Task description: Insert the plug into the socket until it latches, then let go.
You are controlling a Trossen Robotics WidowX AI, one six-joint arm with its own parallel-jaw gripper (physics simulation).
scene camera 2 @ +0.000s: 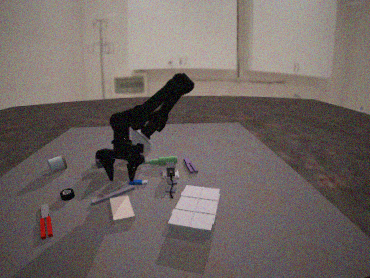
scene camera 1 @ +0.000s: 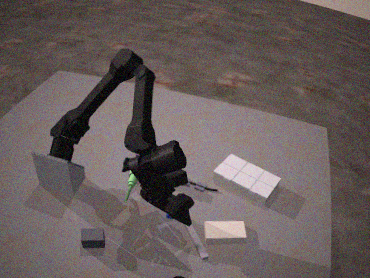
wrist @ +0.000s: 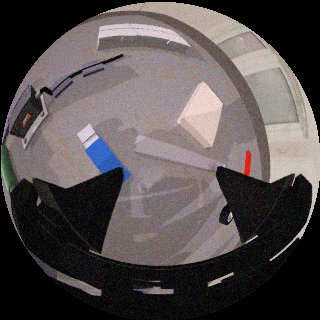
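Pixels of known places: gripper, between the fingertips: [scene camera 2: 122, 181] [scene camera 1: 180, 219] [wrist: 171, 171]; arm's base, origin of its link: [scene camera 2: 145, 133] [scene camera 1: 59, 159].
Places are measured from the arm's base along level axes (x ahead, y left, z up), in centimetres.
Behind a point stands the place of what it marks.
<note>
The blue plug with a silver tip [wrist: 106, 156] @[x 37.1, y -3.2, z -6.3 cm] [scene camera 2: 138, 182] @[x 37.6, y -2.6, z -6.4 cm] [scene camera 1: 169, 216] @[x 36.4, y -5.9, z -6.6 cm] lies flat on the table; in scene view 1 it is mostly hidden by the arm. My gripper [wrist: 171, 171] @[x 40.0, y -8.1, z -4.3 cm] [scene camera 2: 121, 180] @[x 40.0, y -8.1, z -4.3 cm] is wide open and empty, pointing down. In the wrist view the plug's rear end is by the left fingertip, and its silver tip points up and left, away from the fingers. The socket, a dark block on a light bracket [wrist: 27, 117] [scene camera 2: 171, 171] @[x 34.7, y 9.8, z -4.4 cm], stands at the far left of the wrist view, apart from the plug. A dark cable [wrist: 80, 73] [scene camera 2: 172, 191] @[x 44.2, y 9.0, z -7.0 cm] [scene camera 1: 202, 188] @[x 43.4, y 7.9, z -6.9 cm] runs from it. The arm hides the socket in scene view 1.
A grey bar [wrist: 175, 152] @[x 42.6, y -8.0, z -6.3 cm] [scene camera 2: 112, 195] @[x 45.3, y -11.1, z -6.4 cm] lies near the plug. Beyond are a cream block [wrist: 200, 112] @[x 49.7, y -6.9, z -5.9 cm] [scene camera 2: 122, 208] @[x 53.2, y -6.9, z -5.9 cm] and a white tiled box [scene camera 1: 247, 176] @[x 56.3, y 13.7, z -4.0 cm] [scene camera 2: 195, 207] @[x 58.0, y 13.8, z -3.9 cm]. A green screwdriver [scene camera 2: 167, 161] @[x 24.1, y 9.2, z -5.2 cm], purple tool [scene camera 2: 190, 166] @[x 28.2, y 18.2, z -6.3 cm], red-handled pliers [scene camera 2: 43, 227] @[x 60.5, y -29.4, z -6.5 cm] and dark box [scene camera 1: 93, 238] @[x 20.0, y -21.6, z -3.9 cm] lie around.
</note>
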